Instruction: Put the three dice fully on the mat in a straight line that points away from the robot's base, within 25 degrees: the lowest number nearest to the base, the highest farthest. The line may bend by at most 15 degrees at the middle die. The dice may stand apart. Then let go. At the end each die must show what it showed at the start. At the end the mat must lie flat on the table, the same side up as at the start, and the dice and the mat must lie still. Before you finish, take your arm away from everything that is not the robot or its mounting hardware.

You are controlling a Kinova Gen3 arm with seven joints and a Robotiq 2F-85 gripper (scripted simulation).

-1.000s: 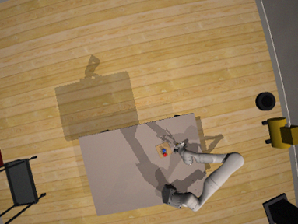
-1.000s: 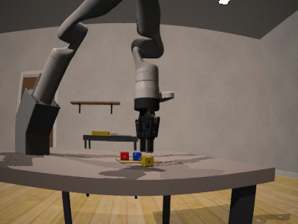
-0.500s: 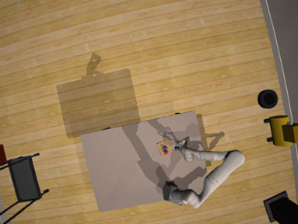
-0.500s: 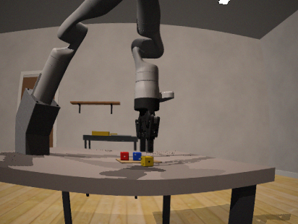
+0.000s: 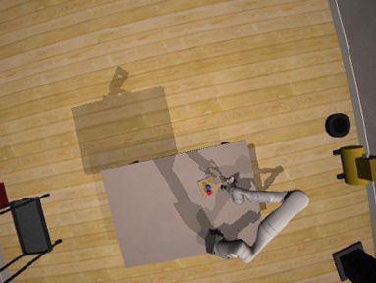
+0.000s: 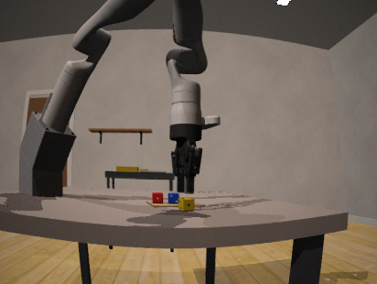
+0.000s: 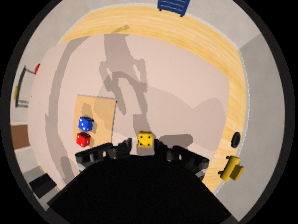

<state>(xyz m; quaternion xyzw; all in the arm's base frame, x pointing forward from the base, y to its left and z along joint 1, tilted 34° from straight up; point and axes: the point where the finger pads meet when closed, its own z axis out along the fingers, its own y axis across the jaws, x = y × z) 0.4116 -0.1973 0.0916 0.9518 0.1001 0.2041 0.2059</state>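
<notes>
Now: hand 40 mm above the yellow die. Round my hand: red die (160 mm to the left, 40 mm below, 40 mm behind); then tan mat (150 mm to the left, 60 mm below, 10 mm ahead); then blue die (150 mm to the left, 40 mm below, 10 mm ahead).
</notes>
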